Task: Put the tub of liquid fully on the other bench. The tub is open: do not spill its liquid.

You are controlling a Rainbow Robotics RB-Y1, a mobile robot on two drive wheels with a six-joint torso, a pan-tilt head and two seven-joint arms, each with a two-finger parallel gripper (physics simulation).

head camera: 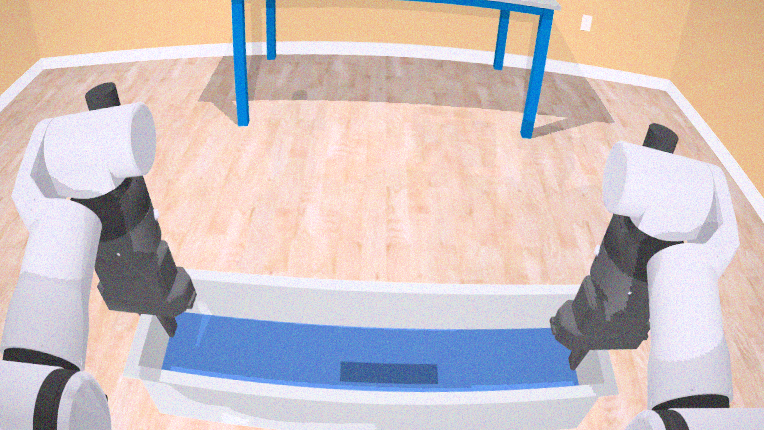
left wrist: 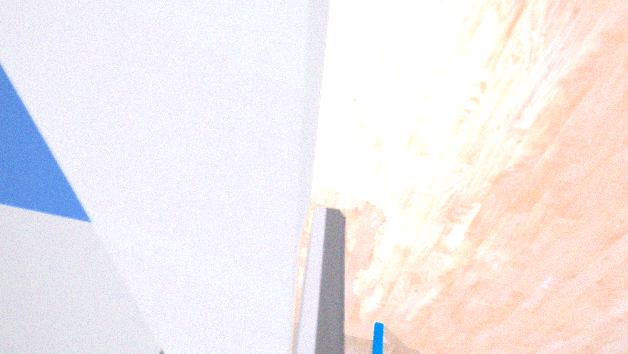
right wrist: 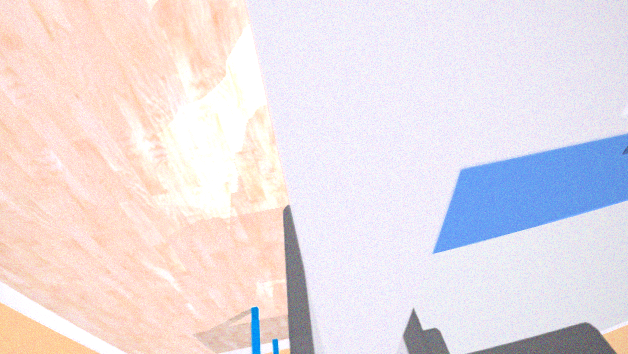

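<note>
The open tub (head camera: 374, 307) (left wrist: 200, 125) (right wrist: 375, 100) is long, pale grey and looks about level, held above the floor in front of the robot. Blue liquid (head camera: 267, 347) (left wrist: 25, 155) (right wrist: 530, 195) lies inside it, below the rim. My left gripper (head camera: 164, 323) (left wrist: 286, 221) is shut on the tub's left end wall, one finger inside and one outside. My right gripper (head camera: 579, 356) (right wrist: 324, 214) is shut on the right end wall in the same way. The other bench, with blue legs (head camera: 240, 64) (left wrist: 378, 340) (right wrist: 255, 330), stands ahead; most of its top is out of the head view.
Wood floor (head camera: 384, 186) lies between the tub and the bench. A tan wall (head camera: 630, 48) with a white skirting board (head camera: 384, 49) runs behind the bench. A darker rectangle (head camera: 388, 372) shows in the liquid.
</note>
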